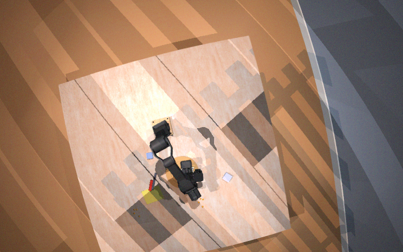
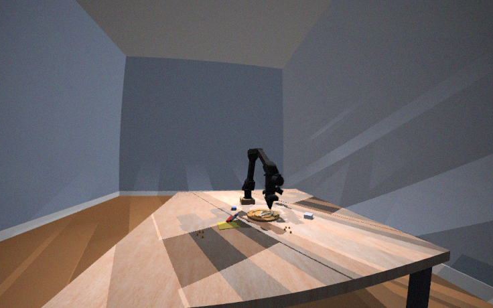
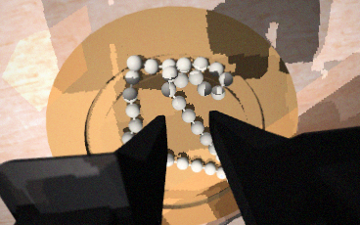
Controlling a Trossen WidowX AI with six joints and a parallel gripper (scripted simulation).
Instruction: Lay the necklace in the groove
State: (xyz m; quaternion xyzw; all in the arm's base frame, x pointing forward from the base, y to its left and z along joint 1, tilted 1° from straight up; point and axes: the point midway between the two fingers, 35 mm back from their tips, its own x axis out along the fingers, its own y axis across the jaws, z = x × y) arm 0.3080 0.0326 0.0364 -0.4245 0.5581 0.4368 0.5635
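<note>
Right now the round bead board is 2 cm behind my gripper tip, 4 cm to the right of it and 3 cm below it. From my gripper tip the other things lie so: grey block 12 cm ahead, 20 cm to the left, 3 cm below; blue block 19 cm behind, 18 cm to the right, 4 cm below; red marker 2 cm behind, 24 cm to the right, 4 cm below.
</note>
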